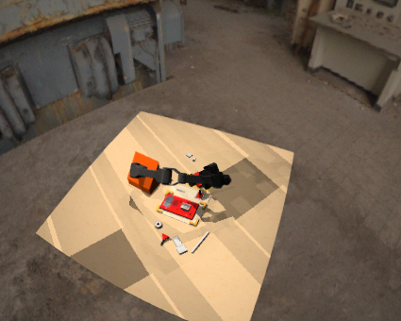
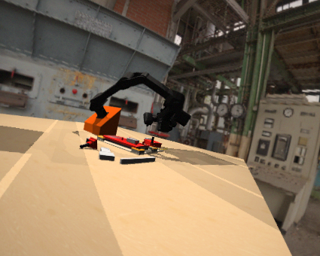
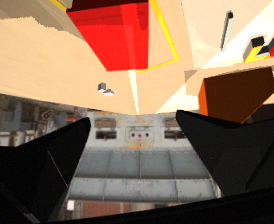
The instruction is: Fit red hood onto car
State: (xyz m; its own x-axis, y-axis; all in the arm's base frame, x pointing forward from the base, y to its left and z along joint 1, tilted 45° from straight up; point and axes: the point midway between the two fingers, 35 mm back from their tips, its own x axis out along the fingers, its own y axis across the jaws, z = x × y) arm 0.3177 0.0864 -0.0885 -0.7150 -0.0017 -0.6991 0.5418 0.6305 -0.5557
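The red hood lies 20 mm to the left of my gripper tip and 100 mm below it. Also, from my gripper tip: thin grey rod (190 mm ahead, 350 mm to the right, 100 mm below).
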